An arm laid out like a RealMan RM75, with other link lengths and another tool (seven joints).
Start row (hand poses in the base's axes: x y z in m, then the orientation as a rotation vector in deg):
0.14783 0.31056 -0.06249 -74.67 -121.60 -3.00
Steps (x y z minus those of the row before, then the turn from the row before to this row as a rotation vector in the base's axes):
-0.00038 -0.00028 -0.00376 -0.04 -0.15 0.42
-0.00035 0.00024 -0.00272 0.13 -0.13 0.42
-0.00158 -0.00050 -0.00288 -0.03 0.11 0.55
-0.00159 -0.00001 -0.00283 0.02 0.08 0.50
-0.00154 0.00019 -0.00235 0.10 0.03 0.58
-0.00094 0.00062 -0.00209 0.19 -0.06 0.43
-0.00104 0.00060 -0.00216 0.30 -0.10 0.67
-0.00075 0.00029 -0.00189 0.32 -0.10 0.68
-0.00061 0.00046 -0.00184 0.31 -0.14 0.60
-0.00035 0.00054 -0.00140 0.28 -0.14 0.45
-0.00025 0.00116 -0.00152 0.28 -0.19 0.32
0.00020 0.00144 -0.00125 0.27 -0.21 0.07
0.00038 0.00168 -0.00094 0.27 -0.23 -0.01
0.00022 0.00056 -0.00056 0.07 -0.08 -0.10
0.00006 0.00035 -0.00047 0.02 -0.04 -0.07
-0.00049 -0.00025 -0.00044 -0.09 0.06 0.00
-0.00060 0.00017 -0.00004 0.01 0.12 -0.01
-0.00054 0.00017 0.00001 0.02 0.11 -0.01
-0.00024 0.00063 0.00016 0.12 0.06 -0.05
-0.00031 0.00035 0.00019 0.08 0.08 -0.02
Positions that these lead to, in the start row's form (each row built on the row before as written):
0.14745 0.31028 -0.06625 -74.28 -122.01 -2.88
0.14710 0.31052 -0.06897 -73.79 -122.35 -2.93
0.14552 0.31002 -0.07185 -73.19 -122.61 -2.60
0.14393 0.31001 -0.07468 -72.62 -122.85 -2.36
0.14239 0.31020 -0.07703 -71.93 -123.16 -2.20
0.14145 0.31082 -0.07912 -71.37 -123.43 -2.26
0.14041 0.31142 -0.08128 -70.50 -123.84 -2.36
0.13966 0.31171 -0.08317 -69.60 -124.25 -2.48
0.13905 0.31217 -0.08501 -68.80 -124.64 -2.65
0.13870 0.31271 -0.08641 -68.18 -124.95 -2.85
0.13845 0.31387 -0.08793 -67.71 -125.23 -3.13
0.13865 0.31531 -0.08918 -67.53 -125.38 -3.52
0.13903 0.31699 -0.09012 -67.44 -125.50 -3.96
0.13925 0.31755 -0.09068 -67.53 -125.49 -4.13
0.13931 0.31790 -0.09115 -67.60 -125.48 -4.21
0.13882 0.31765 -0.09159 -67.64 -125.45 -4.08
0.13822 0.31782 -0.09163 -67.62 -125.34 -4.02
0.13768 0.31799 -0.09162 -67.60 -125.23 -3.98
0.13744 0.31862 -0.09146 -67.58 -125.12 -4.10
0.13713 0.31897 -0.09127 -67.54 -125.02 -4.15

